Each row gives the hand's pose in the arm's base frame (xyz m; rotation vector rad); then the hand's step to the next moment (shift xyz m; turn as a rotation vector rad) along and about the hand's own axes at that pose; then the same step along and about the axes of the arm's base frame.
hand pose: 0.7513 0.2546 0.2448 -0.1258 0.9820 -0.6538
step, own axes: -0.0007 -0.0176 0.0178 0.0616 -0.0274 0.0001
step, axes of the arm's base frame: 0.0060 -0.0171 0.0173 0.0111 -0.0569 -0.0345
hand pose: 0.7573 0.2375 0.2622 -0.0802 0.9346 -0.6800
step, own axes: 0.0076 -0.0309 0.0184 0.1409 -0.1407 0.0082
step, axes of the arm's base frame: 0.0015 -0.0328 0.0165 -0.0078 -0.1935 -0.0469
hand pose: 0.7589 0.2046 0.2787 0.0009 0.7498 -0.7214
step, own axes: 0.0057 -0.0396 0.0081 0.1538 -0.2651 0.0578
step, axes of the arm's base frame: -0.0158 -0.0356 0.0122 -0.0449 -0.3084 0.0126
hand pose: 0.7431 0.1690 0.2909 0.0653 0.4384 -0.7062
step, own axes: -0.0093 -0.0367 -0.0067 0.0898 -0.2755 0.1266
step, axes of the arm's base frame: -0.0322 -0.0209 0.0010 -0.0694 -0.2911 0.1022
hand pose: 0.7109 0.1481 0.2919 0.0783 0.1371 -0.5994
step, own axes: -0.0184 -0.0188 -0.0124 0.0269 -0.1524 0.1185
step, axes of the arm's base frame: -0.0270 -0.0038 -0.0101 -0.0519 -0.1538 0.1079
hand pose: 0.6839 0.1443 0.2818 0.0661 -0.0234 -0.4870
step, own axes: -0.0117 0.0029 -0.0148 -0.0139 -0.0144 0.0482
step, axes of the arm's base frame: -0.0084 0.0089 -0.0146 -0.0208 -0.0090 0.0470
